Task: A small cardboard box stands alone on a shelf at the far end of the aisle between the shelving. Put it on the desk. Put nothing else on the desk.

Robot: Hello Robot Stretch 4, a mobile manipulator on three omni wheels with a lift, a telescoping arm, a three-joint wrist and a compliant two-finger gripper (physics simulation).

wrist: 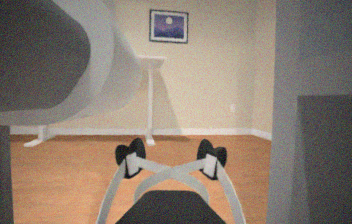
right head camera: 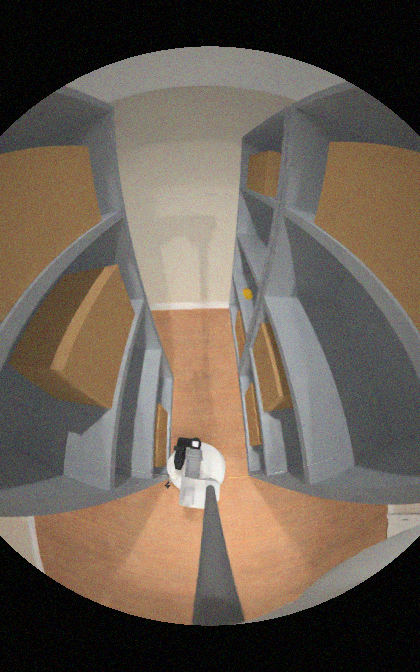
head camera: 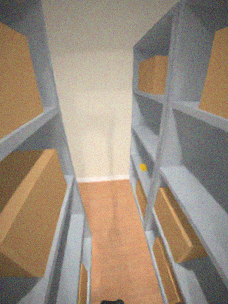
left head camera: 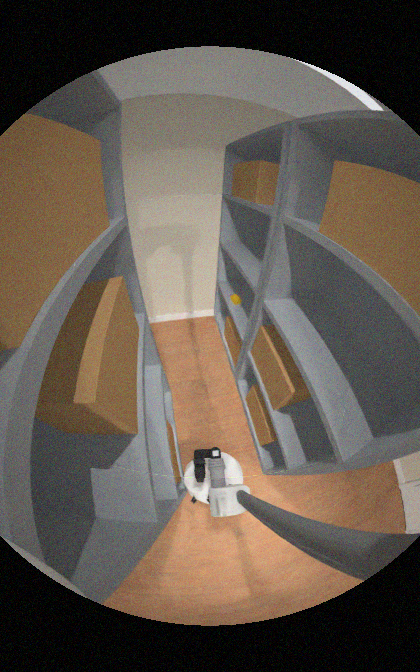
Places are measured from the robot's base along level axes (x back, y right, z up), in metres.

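Where they show: gripper, between the fingertips: (wrist: 171,151).
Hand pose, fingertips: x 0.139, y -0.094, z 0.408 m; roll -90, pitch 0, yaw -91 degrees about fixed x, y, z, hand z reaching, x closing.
After its pixels a point has its place.
A small yellow-orange object (head camera: 143,167) {x -1.366, y 0.306, z 0.551 m} (left head camera: 235,299) (right head camera: 247,294) stands alone on a lower shelf of the right-hand shelving, near the far end of the aisle; it is too small to tell whether it is the cardboard box. My gripper (wrist: 171,151) {x 0.139, y -0.094, z 0.408 m} is open, with no thing between its fingertips in the wrist view. It points away from the aisle and is far from the small object. Part of a white desk (wrist: 152,62) {x 2.441, y 0.084, z 0.898 m} with a white leg shows across the room in the wrist view, partly hidden by a robot part.
Grey shelving stands close on both sides of the aisle. Large cardboard boxes sit on the left shelves (head camera: 47,215) {x -0.371, y -0.285, z 1.076 m} and right shelves (left head camera: 277,370) (right head camera: 270,367). A wall (head camera: 95,115) {x -1.747, y -0.301, z 1.114 m} closes the far end. A grey shelving panel (wrist: 285,100) {x 0.101, y -0.207, z 0.470 m} stands right in the wrist view.
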